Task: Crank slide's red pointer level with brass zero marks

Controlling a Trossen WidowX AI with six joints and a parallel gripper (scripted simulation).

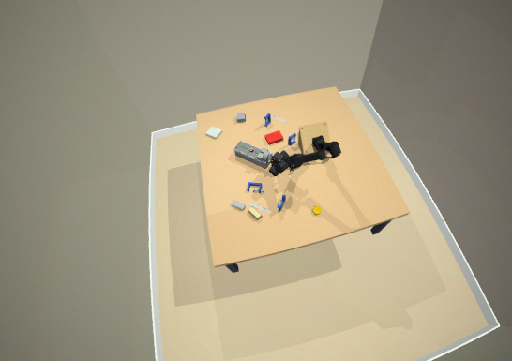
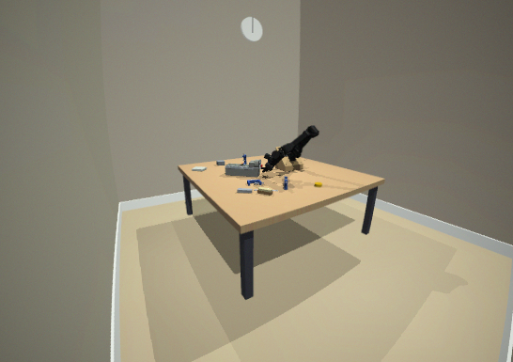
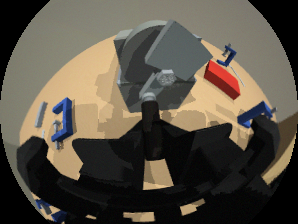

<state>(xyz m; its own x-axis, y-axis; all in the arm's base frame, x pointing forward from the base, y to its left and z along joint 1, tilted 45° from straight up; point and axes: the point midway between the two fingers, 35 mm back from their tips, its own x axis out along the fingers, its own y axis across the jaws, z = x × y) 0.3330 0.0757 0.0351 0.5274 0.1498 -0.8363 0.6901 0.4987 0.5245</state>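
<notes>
Right now my gripper tip is 30 mm below the dark crank handle, 10 mm to the right of it and 10 mm past it. The rest, counted from my gripper tip: red pointer: 120 mm to the right, 110 mm ahead, 50 mm above; tan block: 310 mm to the left, 190 mm ahead, 20 mm below; yellow disc: 400 mm to the left, 190 mm behind, 30 mm below.
</notes>
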